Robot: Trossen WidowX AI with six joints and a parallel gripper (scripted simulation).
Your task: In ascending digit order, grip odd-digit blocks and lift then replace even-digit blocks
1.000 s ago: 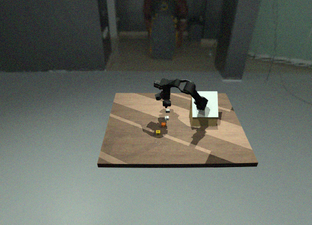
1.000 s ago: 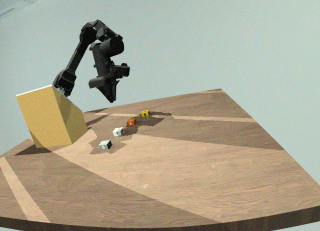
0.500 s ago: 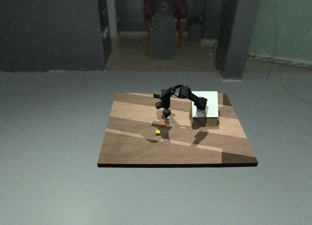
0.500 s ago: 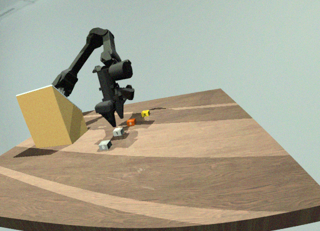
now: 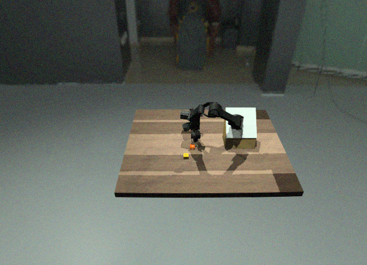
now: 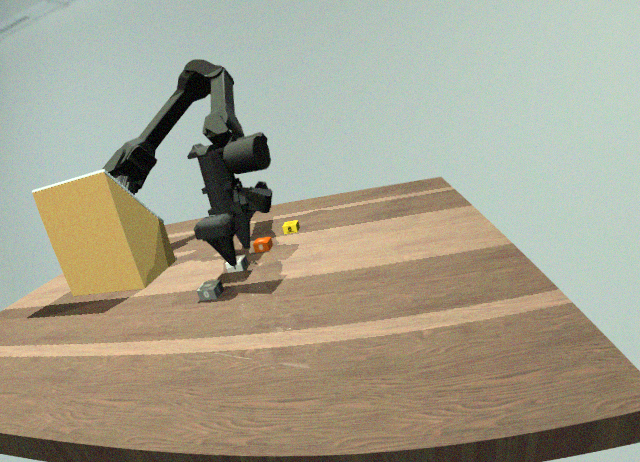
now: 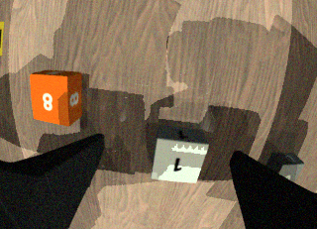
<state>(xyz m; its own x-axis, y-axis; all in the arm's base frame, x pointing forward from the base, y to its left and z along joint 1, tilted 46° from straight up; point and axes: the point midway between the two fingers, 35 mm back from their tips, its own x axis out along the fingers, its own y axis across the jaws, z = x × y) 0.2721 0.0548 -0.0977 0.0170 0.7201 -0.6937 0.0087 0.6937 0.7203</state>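
Right now the white block is 1 cm to the right of my gripper tip, 1 cm below it and 1 cm behind it. From my gripper tip the other things lie so: yellow block 17 cm to the left, 7 cm ahead, 1 cm below; then grey block 11 cm to the right, 2 cm behind, 1 cm below; then orange block 8 cm to the left, 2 cm ahead, 1 cm below.
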